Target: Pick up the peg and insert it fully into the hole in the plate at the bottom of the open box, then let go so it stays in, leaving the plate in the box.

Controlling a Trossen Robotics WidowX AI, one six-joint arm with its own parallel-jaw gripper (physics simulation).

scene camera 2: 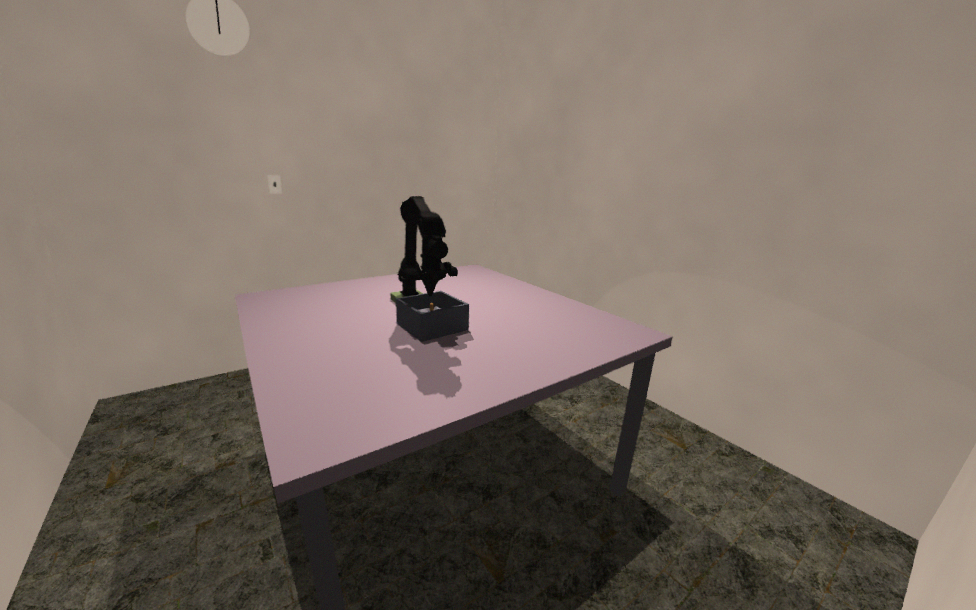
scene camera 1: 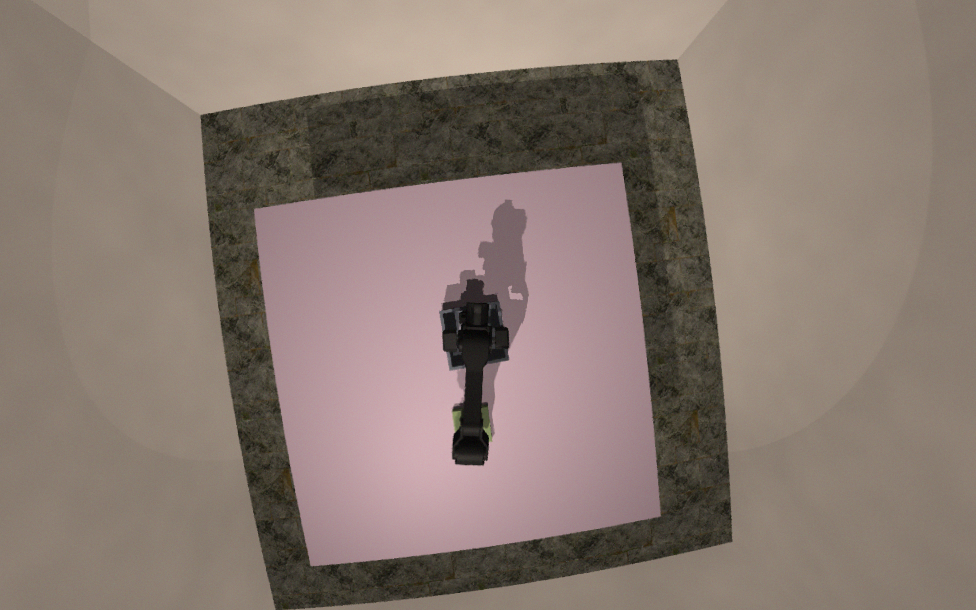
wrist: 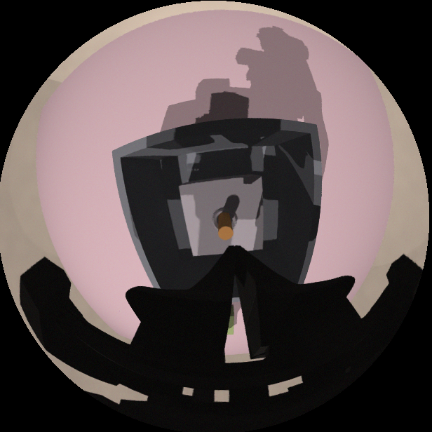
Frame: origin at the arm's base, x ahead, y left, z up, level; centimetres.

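Seen in the pictures: gripper, fingertip midpoint: [scene camera 2: 430,296]; arm's base, origin of the base link: [scene camera 2: 409,293].
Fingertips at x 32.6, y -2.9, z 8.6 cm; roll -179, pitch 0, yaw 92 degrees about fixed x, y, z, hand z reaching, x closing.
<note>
Offsets run from my fingertips to a thing's top centre. "spot": to the spot under its first point. Level surfaces: height alone.
The orange-brown peg @(dx +0.0, dy +0.5, dz -2.9 cm) [wrist: 225,232] [scene camera 2: 431,306] stands upright in the ringed hole of the pale grey plate [wrist: 200,237], with its upper part sticking up out of it. How deep it sits cannot be told. The plate lies at the bottom of the dark open box @(dx +0.2, dy +0.5, dz -1.9 cm) [wrist: 142,220] [scene camera 2: 444,322]. In the overhead scene view the arm covers most of the box @(spot: dx -9.2, dy +7.5, dz -10.9 cm) [scene camera 1: 454,361]. My gripper [wrist: 233,250] [scene camera 2: 431,294] is shut with nothing between its fingertips. It is above the box, apart from the peg, and its tips show just below the peg in the wrist view.
The box stands on the pink table @(dz -11.7 cm) [scene camera 1: 359,431] [scene camera 2: 323,388] [wrist: 80,175], in front of the arm's green base [scene camera 1: 459,417] [scene camera 2: 395,295]. The box walls surround the plate on all sides. The arm's shadow falls across the table beyond the box.
</note>
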